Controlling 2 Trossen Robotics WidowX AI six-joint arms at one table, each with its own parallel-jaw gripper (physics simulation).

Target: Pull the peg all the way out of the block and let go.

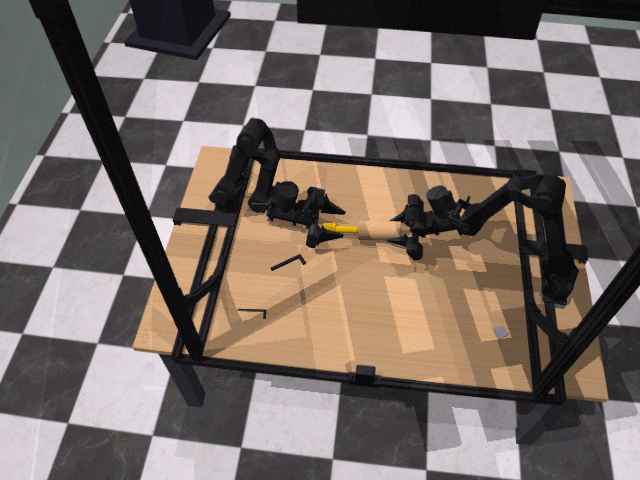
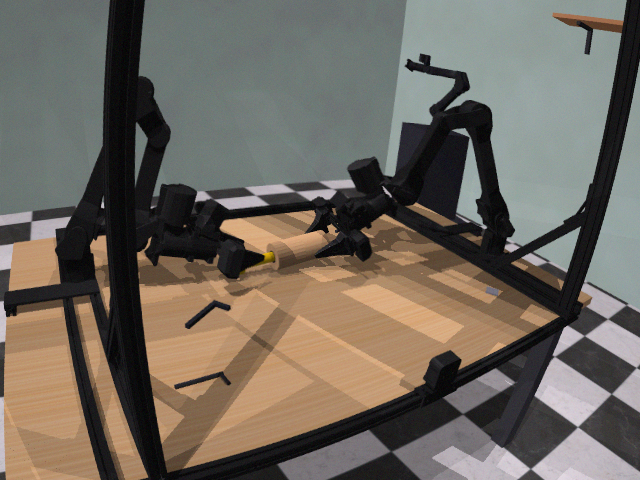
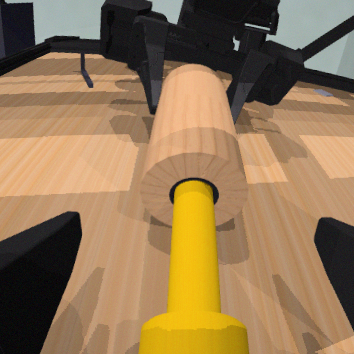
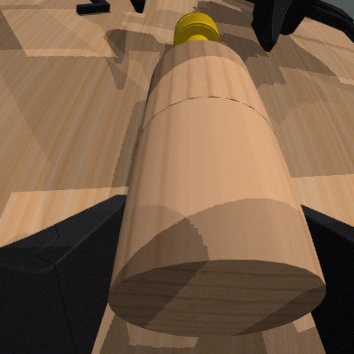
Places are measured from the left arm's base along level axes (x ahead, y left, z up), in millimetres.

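Pixels of known places: left gripper, between the fingertips: (image 1: 344, 224) (image 2: 253, 250) (image 3: 202, 227) (image 4: 208, 25); right gripper, between the fingertips: (image 1: 387, 231) (image 2: 307, 248) (image 4: 207, 211); left arm's base, origin of its link: (image 1: 227, 207) (image 2: 77, 278); right arm's base, origin of its link: (image 1: 554, 293) (image 2: 491, 252).
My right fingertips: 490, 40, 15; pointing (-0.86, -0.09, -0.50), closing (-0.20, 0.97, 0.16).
Observation:
For each thing: its top centre in the pictures, then the offset to it from my right fingertips, as dx, dy, dz. "spot": a spot on its surface instead.
- yellow peg, centre of its top: (image 3: 200, 245) (image 4: 203, 36) (image 2: 253, 254) (image 1: 344, 226) -126, -23, +7
- pale wooden cylindrical block, centre of its top: (image 4: 237, 83) (image 3: 200, 82) (image 2: 300, 233) (image 1: 380, 223) -23, -5, +37
- small grey square, a spot on its surface: (image 2: 492, 291) (image 1: 499, 332) spot: +358, -216, -31
The yellow peg (image 1: 346, 229) (image 2: 268, 256) (image 3: 194, 250) (image 4: 196, 27) has its narrow shaft in the hole at the end of the pale wooden cylindrical block (image 1: 373, 229) (image 2: 294, 250) (image 3: 192, 135) (image 4: 215, 150). Its wider head is outside. How deep the shaft reaches inside is hidden. My left gripper (image 1: 342, 223) (image 3: 202, 227) is open, with its fingers spread on either side of the peg and not touching the shaft. My right gripper (image 1: 391, 230) (image 2: 313, 243) (image 4: 207, 211) is shut on the block, near the end away from the peg.
Two black L-shaped keys, one (image 1: 286, 262) (image 2: 200, 314) nearer the left gripper and another (image 1: 251, 310) (image 2: 199, 381) nearer the front, lie on the table. A small grey square (image 1: 500, 331) (image 2: 492, 291) lies at the right. A black frame surrounds the work area.

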